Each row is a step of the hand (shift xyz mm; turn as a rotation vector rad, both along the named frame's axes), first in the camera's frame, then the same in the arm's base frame.
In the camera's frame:
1: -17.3 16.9 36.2 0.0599 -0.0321 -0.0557
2: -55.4 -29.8 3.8 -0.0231 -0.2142 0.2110
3: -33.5 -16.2 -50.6 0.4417 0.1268 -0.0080
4: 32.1 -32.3 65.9 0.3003 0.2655 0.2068
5: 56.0 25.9 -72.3 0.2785 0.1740 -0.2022
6: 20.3 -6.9 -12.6 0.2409 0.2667 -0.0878
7: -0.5 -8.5 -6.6 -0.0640 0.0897 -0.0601
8: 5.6 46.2 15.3 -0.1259 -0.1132 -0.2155
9: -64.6 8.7 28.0 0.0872 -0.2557 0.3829
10: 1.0 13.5 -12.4 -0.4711 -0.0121 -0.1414
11: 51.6 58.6 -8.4 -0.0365 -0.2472 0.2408
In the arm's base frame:
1: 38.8 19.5 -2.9 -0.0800 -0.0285 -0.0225
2: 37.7 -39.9 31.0 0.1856 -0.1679 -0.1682
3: -19.0 -32.8 50.0 -0.2801 0.2165 -0.2931
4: 33.1 -10.8 -72.2 -0.0270 0.3605 -0.2697
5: -92.0 22.7 7.1 -0.3344 0.1873 -0.0425
6: -22.2 -4.6 -10.1 -0.2231 0.2903 -0.0532
7: -4.7 -9.5 1.7 -0.0102 0.0597 0.1099
8: 7.6 48.4 0.5 -0.0903 -0.1784 0.1874
9: 61.5 -0.3 35.3 0.2546 -0.1493 -0.3640
10: -10.7 10.7 10.4 0.1776 -0.1430 0.4360
11: -39.6 65.6 -17.0 0.2181 -0.1965 -0.1851

